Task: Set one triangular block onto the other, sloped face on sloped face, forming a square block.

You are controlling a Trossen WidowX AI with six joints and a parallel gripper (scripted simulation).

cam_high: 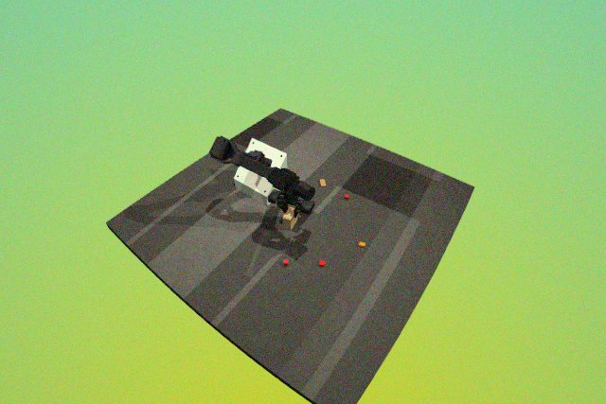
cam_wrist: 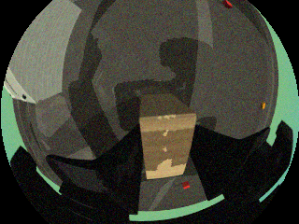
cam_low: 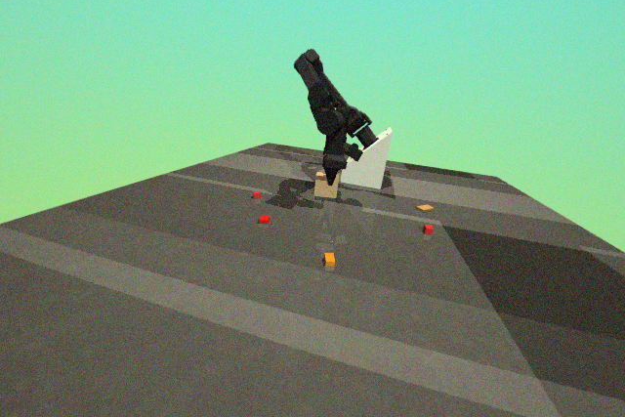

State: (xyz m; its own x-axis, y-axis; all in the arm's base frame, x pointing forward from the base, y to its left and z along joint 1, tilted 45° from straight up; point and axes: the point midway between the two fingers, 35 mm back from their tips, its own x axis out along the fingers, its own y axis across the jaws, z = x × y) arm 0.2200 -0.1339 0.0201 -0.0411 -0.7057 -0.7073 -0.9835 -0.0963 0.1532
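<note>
My gripper tip is now 10 mm to the right of the tan square block and 10 mm below it. Round my gripper tip: orange cube (310 mm ahead, 50 mm to the left, 40 mm below); then small tan piece (290 mm to the left, 40 mm below, 20 mm behind).
</note>
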